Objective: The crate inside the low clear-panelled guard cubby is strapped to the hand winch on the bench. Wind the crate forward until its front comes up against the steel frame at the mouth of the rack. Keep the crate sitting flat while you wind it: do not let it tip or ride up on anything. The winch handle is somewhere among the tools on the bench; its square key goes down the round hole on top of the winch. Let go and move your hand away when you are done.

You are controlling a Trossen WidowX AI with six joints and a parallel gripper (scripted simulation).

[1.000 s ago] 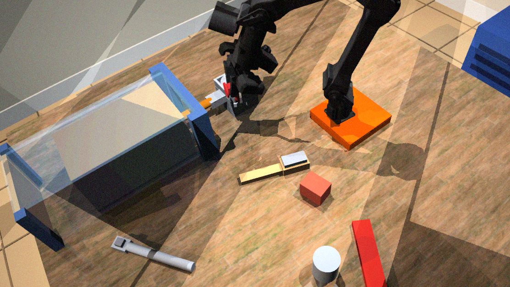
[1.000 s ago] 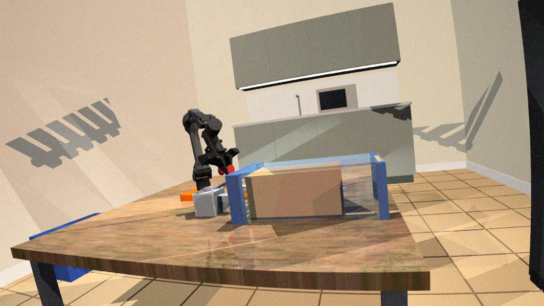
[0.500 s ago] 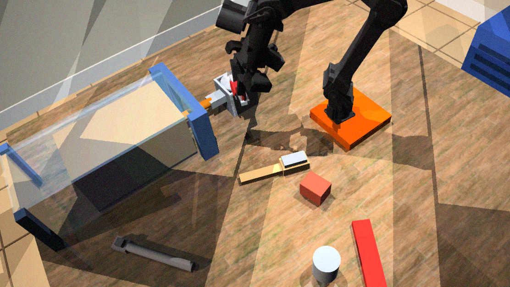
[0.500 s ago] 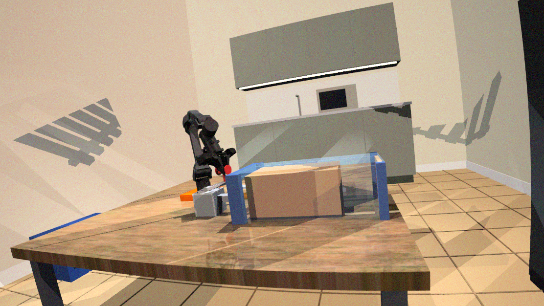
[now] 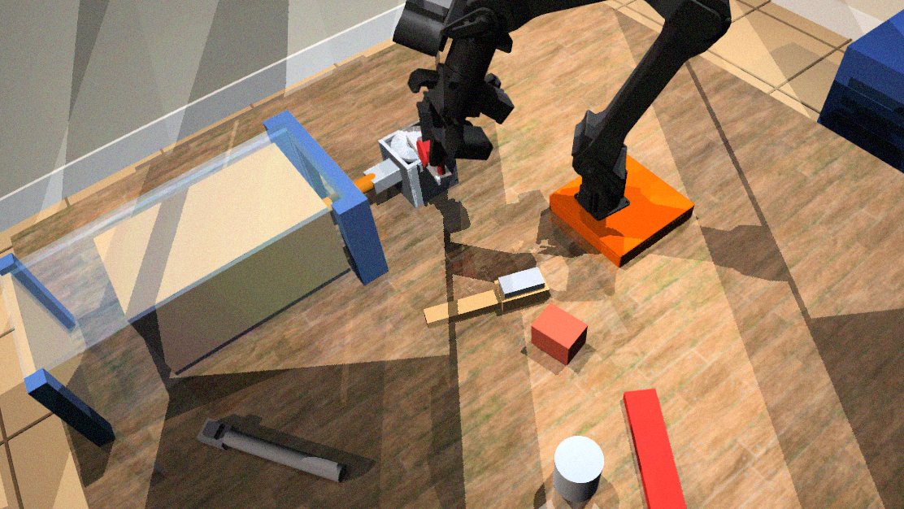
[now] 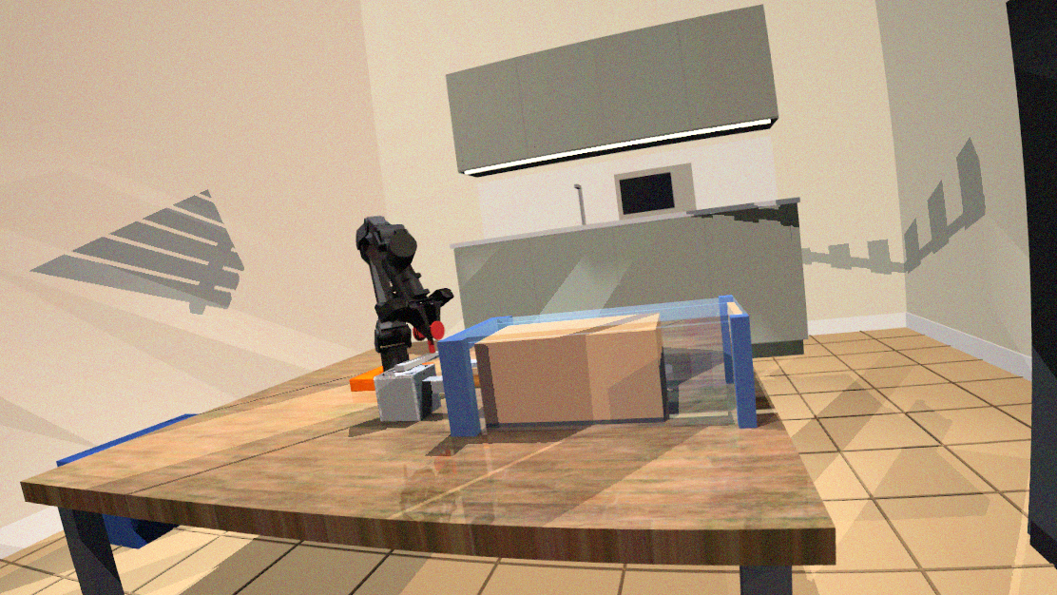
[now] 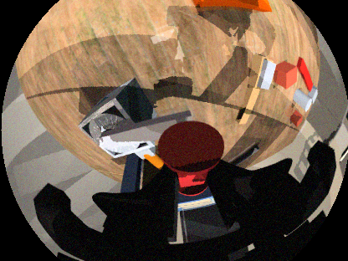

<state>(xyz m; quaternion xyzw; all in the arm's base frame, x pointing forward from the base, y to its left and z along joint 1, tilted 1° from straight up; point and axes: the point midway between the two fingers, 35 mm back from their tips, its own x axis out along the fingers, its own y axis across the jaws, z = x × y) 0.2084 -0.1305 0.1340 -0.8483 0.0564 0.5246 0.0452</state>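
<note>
My gripper tip is 4 cm to the left of the winch handle, 3 cm above it and 2 cm past it. Also, from my gripper tip: red knob 2 cm behind; then wooden brush 19 cm to the left, 11 cm below, 1 cm ahead; then grey winch 11 cm to the right, 10 cm below, 3 cm behind.
</note>
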